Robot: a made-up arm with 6 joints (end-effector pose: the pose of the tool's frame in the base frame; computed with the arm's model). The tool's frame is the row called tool. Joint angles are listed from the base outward.
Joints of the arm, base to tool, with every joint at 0 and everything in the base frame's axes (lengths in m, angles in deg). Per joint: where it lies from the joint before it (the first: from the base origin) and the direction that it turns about. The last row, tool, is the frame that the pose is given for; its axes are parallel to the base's.
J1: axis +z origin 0 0 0.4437
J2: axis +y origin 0 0 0
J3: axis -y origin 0 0 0.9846
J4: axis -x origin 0 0 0
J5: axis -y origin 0.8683 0 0
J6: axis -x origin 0 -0.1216 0
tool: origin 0 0 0
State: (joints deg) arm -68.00 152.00 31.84 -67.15 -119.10 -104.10
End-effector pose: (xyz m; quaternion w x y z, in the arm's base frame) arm -0.0703 0.0480 -1.1201 0.8926 -0.2595 -0.3573 0.0906
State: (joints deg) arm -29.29 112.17 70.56 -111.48 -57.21 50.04
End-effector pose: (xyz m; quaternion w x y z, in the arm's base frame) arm 1.3177 -0.6881 -0.5890 0.7276 0.6540 0.1805 0.1018
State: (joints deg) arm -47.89 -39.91 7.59 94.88 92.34 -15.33
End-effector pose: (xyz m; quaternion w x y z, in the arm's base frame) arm -0.0825 0.1067 1.9210 0.4407 -0.8287 -0.2798 0.2016
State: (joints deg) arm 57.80 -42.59 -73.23 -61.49 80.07 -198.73
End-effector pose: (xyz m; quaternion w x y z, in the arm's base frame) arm 0.0631 -0.0087 0.6341 0.5667 -0.8053 -0.0373 -0.1703
